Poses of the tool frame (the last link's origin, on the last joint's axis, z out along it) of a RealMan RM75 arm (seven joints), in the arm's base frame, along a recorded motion.
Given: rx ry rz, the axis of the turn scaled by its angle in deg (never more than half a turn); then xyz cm.
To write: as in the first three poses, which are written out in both.
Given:
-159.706 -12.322 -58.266 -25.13 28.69 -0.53
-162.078 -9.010 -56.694 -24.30 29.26 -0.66
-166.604 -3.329 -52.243 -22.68 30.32 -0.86
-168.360 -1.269 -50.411 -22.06 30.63 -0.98
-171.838 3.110 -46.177 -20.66 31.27 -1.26
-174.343 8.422 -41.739 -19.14 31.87 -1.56
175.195 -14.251 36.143 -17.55 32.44 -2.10
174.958 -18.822 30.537 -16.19 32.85 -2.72
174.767 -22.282 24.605 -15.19 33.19 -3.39
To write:
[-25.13 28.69 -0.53], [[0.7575 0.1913 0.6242], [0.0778 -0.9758 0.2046], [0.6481 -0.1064 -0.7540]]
[-24.30 29.26 -0.66], [[0.7782 0.1445 0.6112], [0.0521 -0.9847 0.1665], [0.6259 -0.0977 -0.7738]]
[-22.68 30.32 -0.86], [[0.8207 0.0643 0.5678], [0.0083 -0.9949 0.1006], [0.5713 -0.0778 -0.8170]]
[-22.06 30.63 -0.98], [[0.8356 0.0351 0.5483], [-0.0074 -0.9971 0.0751], [0.5493 -0.0669 -0.8329]]
[-20.66 31.27 -1.26], [[0.8648 -0.0245 0.5016], [-0.0430 -0.9988 0.0253], [0.5003 -0.0434 -0.8648]]
[-19.14 31.87 -1.56], [[0.8874 -0.0890 0.4523], [-0.0933 -0.9956 -0.0128], [0.4514 -0.0309 -0.8918]]
[-17.55 32.44 -2.10], [[0.9063 -0.1570 0.3925], [-0.1531 -0.9873 -0.0413], [0.3940 -0.0226 -0.9188]]
[-16.19 32.85 -2.72], [[0.9193 -0.2106 0.3324], [-0.2023 -0.9775 -0.0600], [0.3375 -0.0121 -0.9412]]
[-15.19 33.19 -3.39], [[0.9304 -0.2511 0.2671], [-0.2409 -0.9680 -0.0708], [0.2763 0.0015 -0.9611]]

